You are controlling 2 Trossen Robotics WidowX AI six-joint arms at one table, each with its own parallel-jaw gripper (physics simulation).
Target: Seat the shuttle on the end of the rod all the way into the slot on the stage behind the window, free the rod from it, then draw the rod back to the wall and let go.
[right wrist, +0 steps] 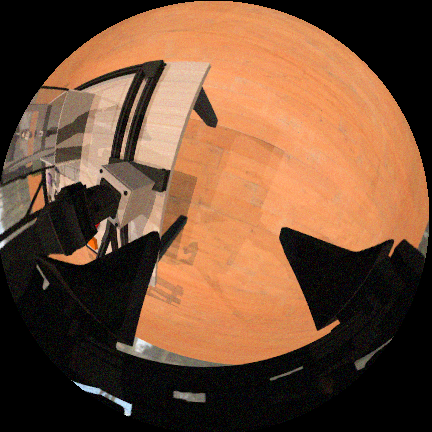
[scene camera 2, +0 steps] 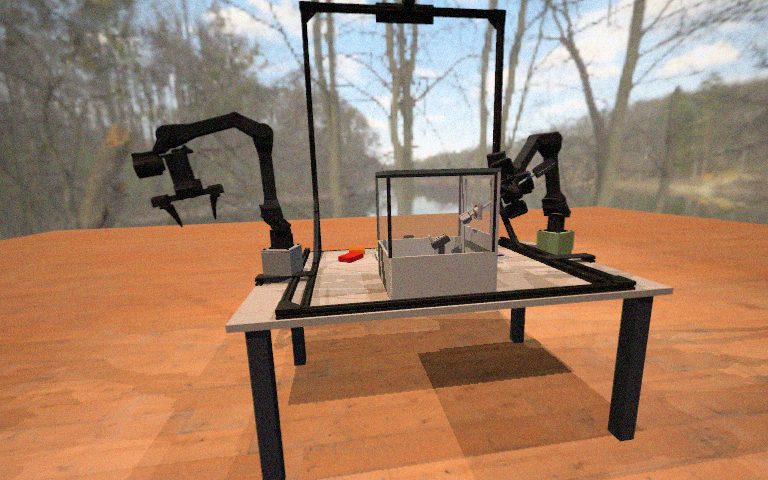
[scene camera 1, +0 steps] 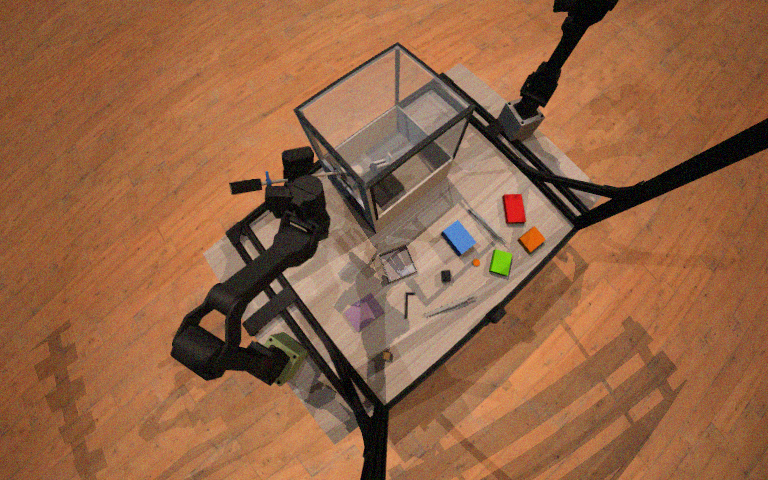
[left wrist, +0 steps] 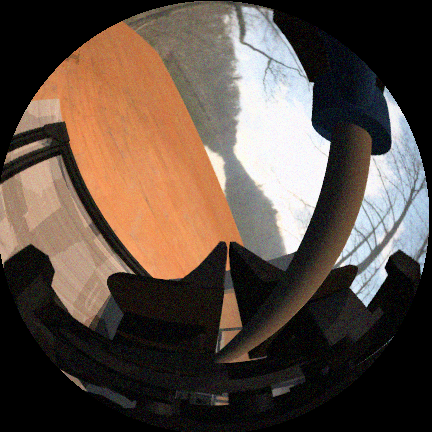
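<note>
The rod, with a blue collar, runs through the window side of the clear case. At its inner end a pale shuttle hangs, seemingly above and apart from a dark grey stage part; the slot is too small to make out. My left gripper is shut beside the rod, tips together with a thin see-through gap. The rod slants across the camera side of one finger, not between the tips. My right gripper is open and empty, off the table.
A blue block, red block, orange block, green block, small clear tray, purple piece and black hex key lie on the table. Dark frame rails border it.
</note>
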